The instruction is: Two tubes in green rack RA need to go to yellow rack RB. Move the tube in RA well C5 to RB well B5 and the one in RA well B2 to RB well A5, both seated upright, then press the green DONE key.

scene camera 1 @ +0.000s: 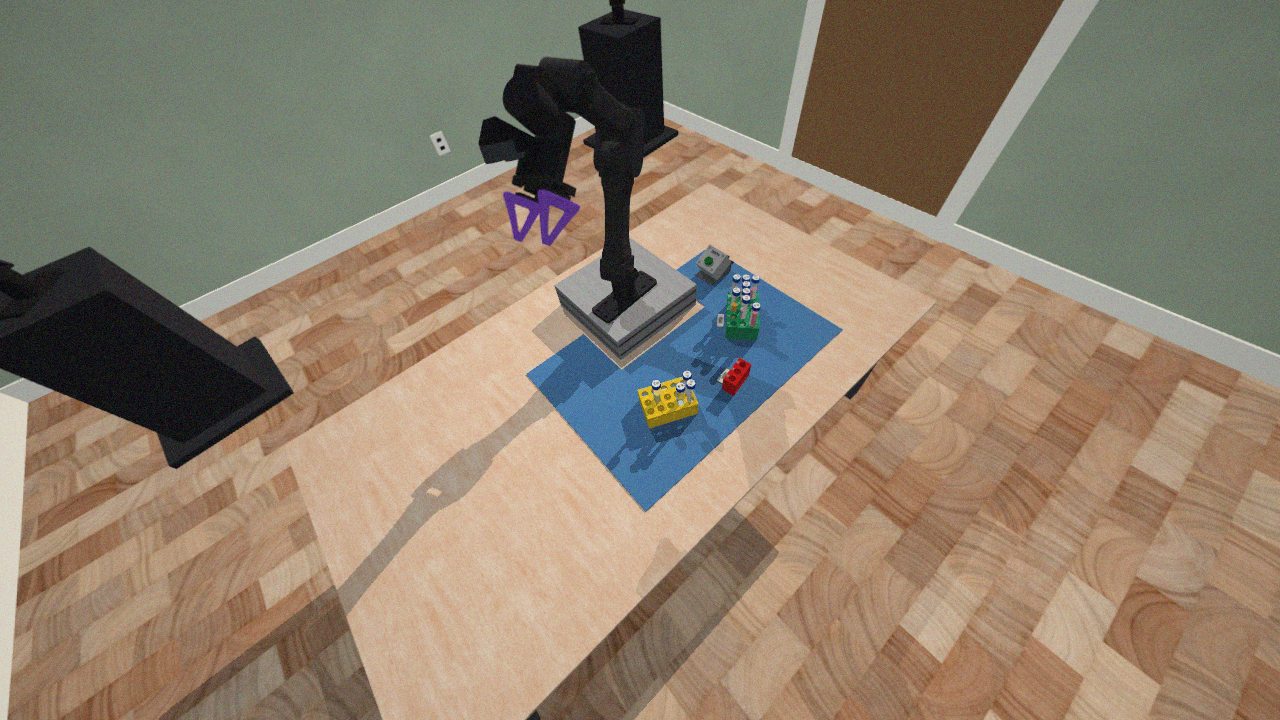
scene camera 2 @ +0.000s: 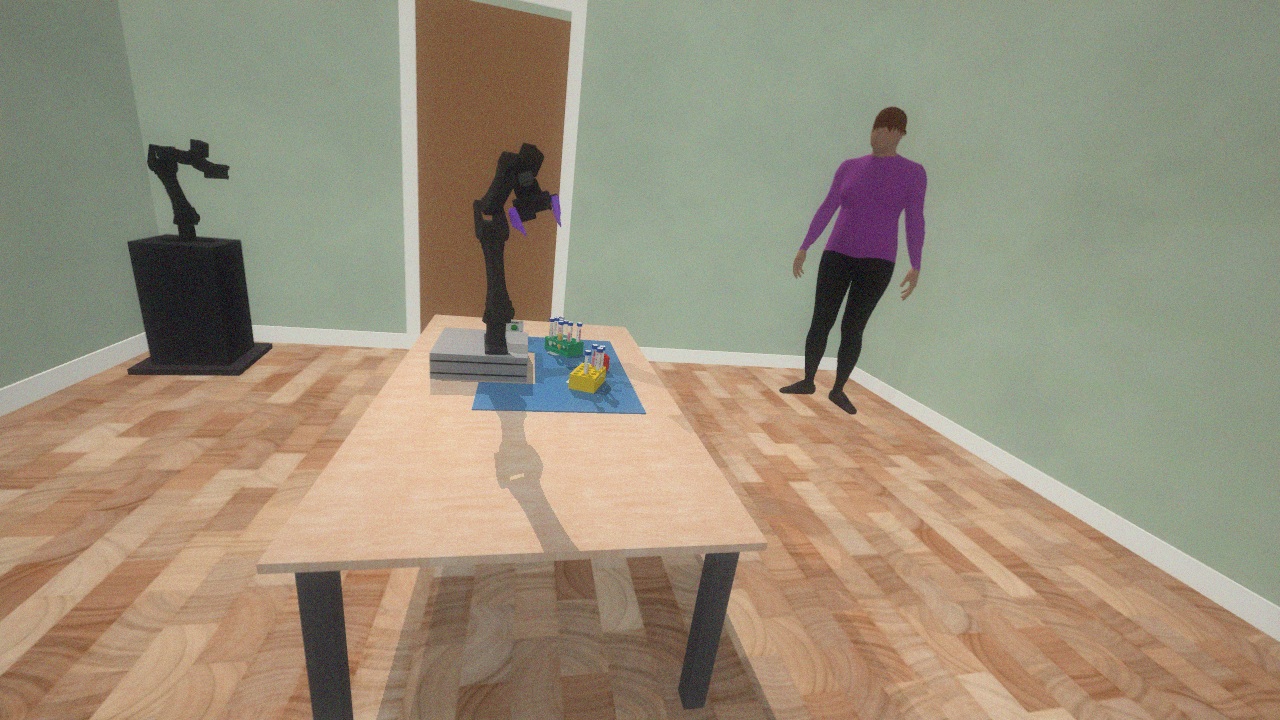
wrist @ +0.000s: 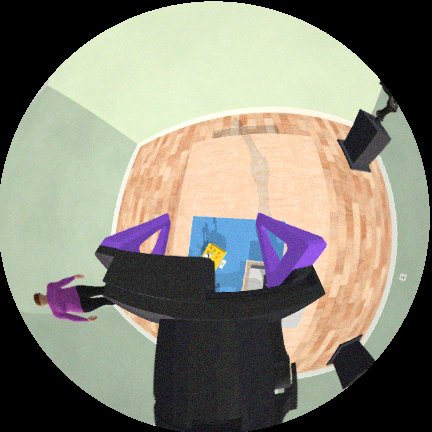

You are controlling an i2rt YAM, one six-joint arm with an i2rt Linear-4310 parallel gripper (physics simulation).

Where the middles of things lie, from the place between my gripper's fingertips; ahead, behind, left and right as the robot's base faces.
Labels:
The grey box (scene camera 1: 714, 264) lies 58 cm to the left of my hand, 45 cm below it and 2 cm behind it.

